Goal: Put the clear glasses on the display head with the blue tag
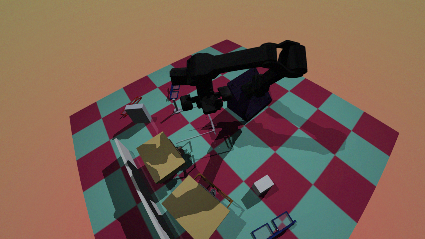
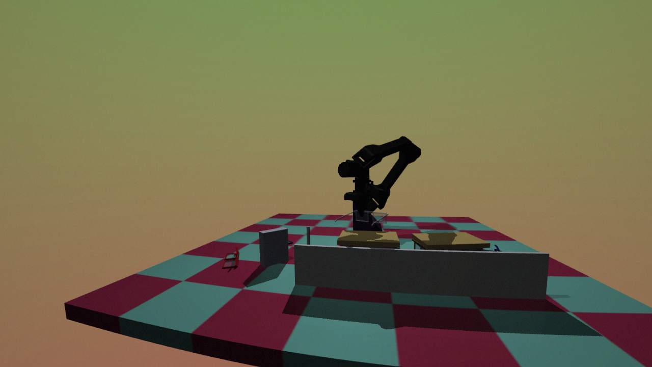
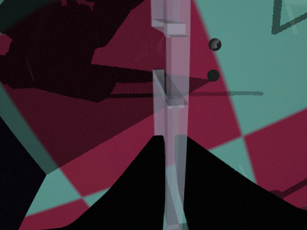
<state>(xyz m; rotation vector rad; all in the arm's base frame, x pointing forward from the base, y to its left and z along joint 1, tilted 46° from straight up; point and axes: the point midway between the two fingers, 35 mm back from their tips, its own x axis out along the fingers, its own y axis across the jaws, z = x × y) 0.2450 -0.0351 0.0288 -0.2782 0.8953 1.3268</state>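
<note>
The skin-coloured display head is 220 mm ahead of my gripper tip, 60 mm below it and 30 mm to the left of it. Also, from my gripper tip: stand 210 mm to the right, 100 mm below, 50 mm ahead; then long grey wall 370 mm ahead, 140 mm to the left, 70 mm below; then grey block 280 mm to the right, 230 mm ahead, 60 mm below.
</note>
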